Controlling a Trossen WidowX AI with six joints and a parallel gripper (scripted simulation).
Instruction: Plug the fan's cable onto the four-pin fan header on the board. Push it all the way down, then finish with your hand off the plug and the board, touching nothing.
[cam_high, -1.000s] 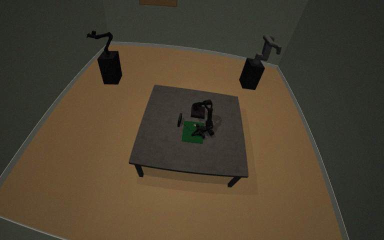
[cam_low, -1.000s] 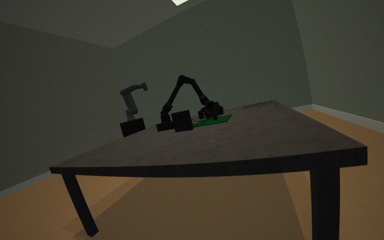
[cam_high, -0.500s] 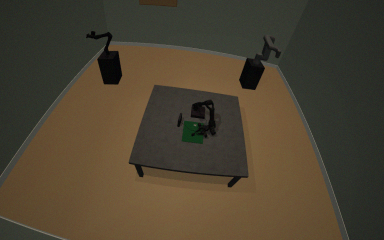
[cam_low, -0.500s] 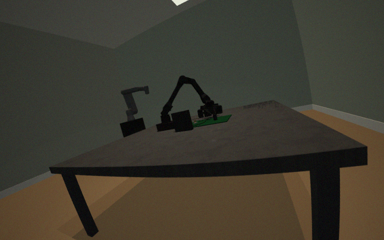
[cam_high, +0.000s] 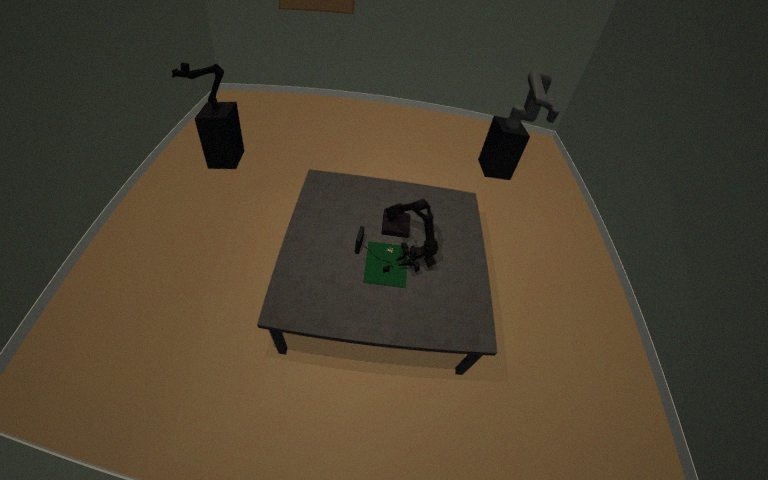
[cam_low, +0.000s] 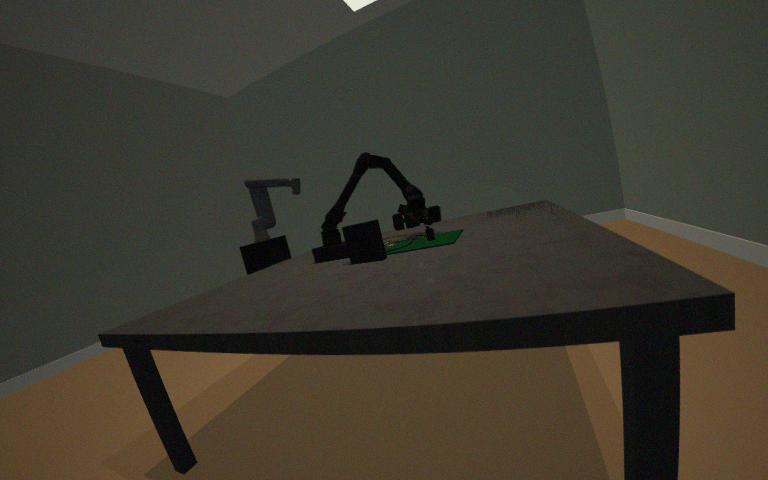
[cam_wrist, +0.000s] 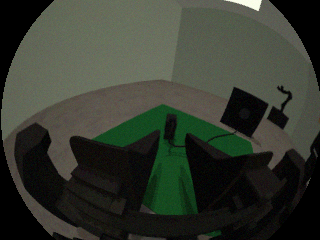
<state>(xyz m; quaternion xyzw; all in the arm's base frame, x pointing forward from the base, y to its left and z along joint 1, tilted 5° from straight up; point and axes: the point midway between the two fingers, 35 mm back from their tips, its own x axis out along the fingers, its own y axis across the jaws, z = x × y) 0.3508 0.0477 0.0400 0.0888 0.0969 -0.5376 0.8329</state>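
Right now my gripper tip is 6 cm to the left of the dark plug, 4 cm above it and 2 cm short of it. Round my gripper tip: green board 7 cm below, 5 cm to the right, 3 cm behind; black fan 21 cm to the right, 15 cm behind.
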